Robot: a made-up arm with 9 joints. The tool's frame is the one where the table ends. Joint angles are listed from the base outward.
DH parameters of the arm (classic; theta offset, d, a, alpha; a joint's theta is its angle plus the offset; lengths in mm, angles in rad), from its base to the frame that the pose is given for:
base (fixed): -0.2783 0 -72.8 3.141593
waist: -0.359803 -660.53 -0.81 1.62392
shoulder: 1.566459 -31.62 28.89 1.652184
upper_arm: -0.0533 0 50 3.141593
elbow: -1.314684 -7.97 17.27 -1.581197
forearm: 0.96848 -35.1 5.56 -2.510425
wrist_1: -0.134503 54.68 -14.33 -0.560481
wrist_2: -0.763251 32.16 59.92 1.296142
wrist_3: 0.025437 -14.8 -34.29 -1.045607
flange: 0.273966 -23.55 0 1.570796
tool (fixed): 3.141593 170 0 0
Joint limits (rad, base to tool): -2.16..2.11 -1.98..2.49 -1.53..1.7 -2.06..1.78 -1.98..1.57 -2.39..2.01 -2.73..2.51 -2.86..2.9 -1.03..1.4
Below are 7 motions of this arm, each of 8 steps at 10 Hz.
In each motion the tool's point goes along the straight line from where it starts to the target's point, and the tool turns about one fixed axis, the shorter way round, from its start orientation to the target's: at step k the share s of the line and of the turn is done. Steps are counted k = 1, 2, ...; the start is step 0. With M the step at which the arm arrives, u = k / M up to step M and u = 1 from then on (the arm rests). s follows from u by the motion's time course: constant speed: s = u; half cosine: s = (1 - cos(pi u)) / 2; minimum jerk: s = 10 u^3 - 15 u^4 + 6 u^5.
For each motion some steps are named. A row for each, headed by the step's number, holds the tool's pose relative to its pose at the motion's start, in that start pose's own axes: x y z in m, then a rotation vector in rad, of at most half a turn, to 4 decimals.
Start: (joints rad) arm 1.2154 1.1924 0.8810 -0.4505 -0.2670 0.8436 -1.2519 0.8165 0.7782
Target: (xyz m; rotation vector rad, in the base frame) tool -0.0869 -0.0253 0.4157 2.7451 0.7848 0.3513
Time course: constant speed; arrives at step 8
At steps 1, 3, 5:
1: -0.0055 0.0173 -0.0149 -0.1553 0.0522 0.1294
3: -0.0165 0.0520 -0.0446 -0.4658 0.1565 0.3882
5: -0.0274 0.0867 -0.0744 -0.7764 0.2608 0.6471

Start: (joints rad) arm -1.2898 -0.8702 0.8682 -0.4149 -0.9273 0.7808 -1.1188 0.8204 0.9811
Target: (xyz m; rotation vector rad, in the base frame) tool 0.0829 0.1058 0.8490 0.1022 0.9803 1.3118
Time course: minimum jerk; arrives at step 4
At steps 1, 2, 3, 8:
1: -0.0003 0.0009 -0.0010 -0.0058 0.0224 0.0006
2: -0.0013 0.0041 -0.0047 -0.0281 0.1084 0.0027
3: -0.0024 0.0074 -0.0085 -0.0503 0.1944 0.0049
8: -0.0027 0.0083 -0.0094 -0.0561 0.2168 0.0055

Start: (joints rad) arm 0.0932 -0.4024 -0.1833 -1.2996 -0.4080 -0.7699 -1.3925 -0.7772 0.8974
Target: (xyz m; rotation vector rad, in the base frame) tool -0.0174 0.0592 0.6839 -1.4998 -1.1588 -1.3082
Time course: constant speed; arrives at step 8
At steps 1, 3, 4, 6, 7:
1: 0.0125 0.0192 -0.0245 -0.1736 0.1161 0.0651
3: 0.0376 0.0575 -0.0735 -0.5209 0.3484 0.1952
4: 0.0502 0.0766 -0.0980 -0.6946 0.4645 0.2602
6: 0.0752 0.1149 -0.1471 -1.0419 0.6967 0.3903
7: 0.0878 0.1341 -0.1716 -1.2155 0.8128 0.4554

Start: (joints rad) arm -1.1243 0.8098 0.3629 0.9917 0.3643 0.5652 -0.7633 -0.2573 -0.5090
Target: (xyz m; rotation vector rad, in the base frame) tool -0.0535 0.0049 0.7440 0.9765 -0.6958 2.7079
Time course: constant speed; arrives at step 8
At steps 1, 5, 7, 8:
1: -0.0046 -0.0057 -0.0063 0.0392 -0.0514 -0.0861
5: -0.0230 -0.0286 -0.0317 0.1962 -0.2568 -0.4306
7: -0.0322 -0.0401 -0.0444 0.2746 -0.3595 -0.6029
8: -0.0368 -0.0458 -0.0508 0.3138 -0.4108 -0.6890

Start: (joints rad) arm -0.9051 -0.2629 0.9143 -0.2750 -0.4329 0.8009 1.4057 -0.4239 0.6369
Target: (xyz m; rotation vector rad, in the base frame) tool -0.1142 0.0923 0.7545 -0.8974 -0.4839 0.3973
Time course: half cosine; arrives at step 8
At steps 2, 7, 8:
2: 0.0020 0.0080 0.0014 -0.0555 0.0131 -0.0274
7: 0.0129 0.0527 0.0093 -0.3643 0.0859 -0.1801
8: 0.0134 0.0548 0.0096 -0.3787 0.0893 -0.1872

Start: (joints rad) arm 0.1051 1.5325 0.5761 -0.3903 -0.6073 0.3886 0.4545 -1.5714 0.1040
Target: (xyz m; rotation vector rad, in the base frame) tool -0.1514 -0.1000 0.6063 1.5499 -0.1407 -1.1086
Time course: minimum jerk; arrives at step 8
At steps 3, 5, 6, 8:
3: -0.0072 0.0182 -0.0085 -0.2204 0.0071 -0.1937
5: -0.0189 0.0480 -0.0223 -0.5805 0.0186 -0.5102
6: -0.0234 0.0594 -0.0275 -0.7180 0.0230 -0.6310
8: -0.0260 0.0663 -0.0307 -0.8009 0.0257 -0.7039

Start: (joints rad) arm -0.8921 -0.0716 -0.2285 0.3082 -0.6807 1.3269 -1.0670 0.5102 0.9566
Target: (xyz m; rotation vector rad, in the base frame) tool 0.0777 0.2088 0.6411 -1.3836 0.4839 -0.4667
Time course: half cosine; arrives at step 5
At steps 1, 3, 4, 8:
1: 0.0073 -0.0004 -0.0024 -0.0117 0.0192 -0.0202
3: 0.0497 -0.0029 -0.0162 -0.0800 0.1314 -0.1386
4: 0.0687 -0.0039 -0.0224 -0.1105 0.1816 -0.1916
8: 0.0759 -0.0044 -0.0248 -0.1222 0.2008 -0.2118

